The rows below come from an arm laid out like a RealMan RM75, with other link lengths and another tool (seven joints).
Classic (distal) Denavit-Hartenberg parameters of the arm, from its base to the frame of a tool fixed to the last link. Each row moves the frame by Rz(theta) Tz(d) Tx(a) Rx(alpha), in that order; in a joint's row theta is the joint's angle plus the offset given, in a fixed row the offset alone. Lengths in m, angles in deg.
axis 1: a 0; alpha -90; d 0.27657; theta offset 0
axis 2: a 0; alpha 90; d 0; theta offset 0
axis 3: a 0; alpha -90; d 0.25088; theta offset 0
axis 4: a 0; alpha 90; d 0; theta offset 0
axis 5: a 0; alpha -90; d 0.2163; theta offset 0
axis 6: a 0; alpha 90; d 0; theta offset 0
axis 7: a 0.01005; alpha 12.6; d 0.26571; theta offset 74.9
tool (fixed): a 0; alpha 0; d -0.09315; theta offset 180
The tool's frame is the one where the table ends.
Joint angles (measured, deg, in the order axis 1, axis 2, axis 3, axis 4, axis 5, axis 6, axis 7), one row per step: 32.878, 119.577, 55.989, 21.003, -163.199, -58.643, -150.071; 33.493, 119.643, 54.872, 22.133, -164.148, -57.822, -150.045; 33.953, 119.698, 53.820, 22.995, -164.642, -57.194, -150.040; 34.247, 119.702, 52.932, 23.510, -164.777, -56.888, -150.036; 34.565, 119.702, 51.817, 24.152, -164.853, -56.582, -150.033; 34.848, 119.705, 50.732, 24.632, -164.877, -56.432, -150.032; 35.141, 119.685, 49.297, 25.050, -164.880, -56.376, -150.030; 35.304, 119.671, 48.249, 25.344, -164.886, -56.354, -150.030; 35.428, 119.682, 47.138, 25.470, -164.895, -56.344, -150.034; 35.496, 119.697, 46.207, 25.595, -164.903, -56.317, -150.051; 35.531, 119.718, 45.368, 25.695, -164.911, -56.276, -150.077; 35.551, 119.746, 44.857, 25.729, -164.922, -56.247, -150.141; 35.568, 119.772, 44.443, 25.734, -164.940, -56.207, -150.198; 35.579, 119.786, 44.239, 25.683, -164.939, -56.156, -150.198
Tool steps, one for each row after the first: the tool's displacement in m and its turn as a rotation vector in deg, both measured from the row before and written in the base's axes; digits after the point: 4 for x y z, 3 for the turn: -0.0108, -0.0012, -0.0073, -1.464, -0.750, 1.946; -0.0080, -0.0015, -0.0058, -1.144, -0.545, 1.435; -0.0049, -0.0015, -0.0038, -0.771, -0.334, 0.952; -0.0058, -0.0021, -0.0044, -0.911, -0.323, 1.136; -0.0049, -0.0023, -0.0040, -0.835, -0.294, 1.052; -0.0047, -0.0034, -0.0048, -1.047, -0.458, 1.243; -0.0029, -0.0028, -0.0035, -0.764, -0.334, 0.863; -0.0017, -0.0032, -0.0038, -0.807, -0.469, 0.756; -0.0012, -0.0029, -0.0032, -0.677, -0.396, 0.604; -0.0008, -0.0027, -0.0029, -0.610, -0.379, 0.504; -0.0004, -0.0017, -0.0019, -0.351, -0.275, 0.317; -0.0001, -0.0014, -0.0015, -0.285, -0.258, 0.242; 0.0003, -0.0006, -0.0008, -0.151, -0.168, 0.046
